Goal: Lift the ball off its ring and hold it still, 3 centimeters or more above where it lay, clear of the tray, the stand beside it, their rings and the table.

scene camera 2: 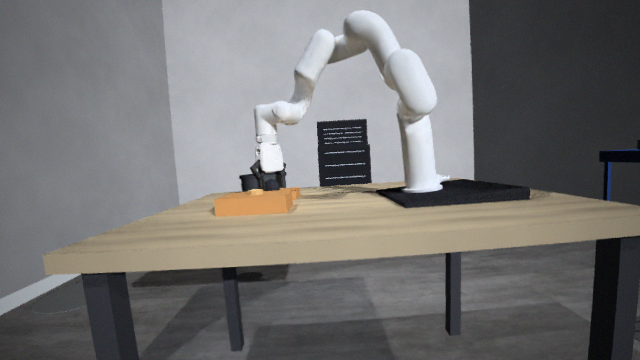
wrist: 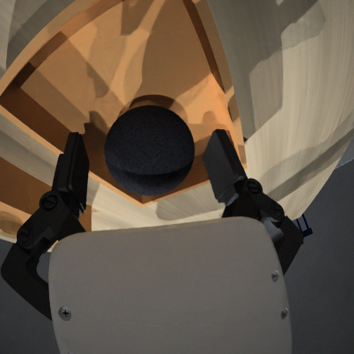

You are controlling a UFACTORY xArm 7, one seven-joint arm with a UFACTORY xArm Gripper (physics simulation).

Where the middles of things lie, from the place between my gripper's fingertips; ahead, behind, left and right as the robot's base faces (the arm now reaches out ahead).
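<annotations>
The dark ball (wrist: 149, 149) is right at my hand now. Then there's an orange tray (wrist: 79, 73), sitting 20 mm below my hand, and an orange stand (scene camera 2: 256, 201), which is 210 mm to the left of my hand, 40 mm ahead of it and 10 mm below it.
</annotations>
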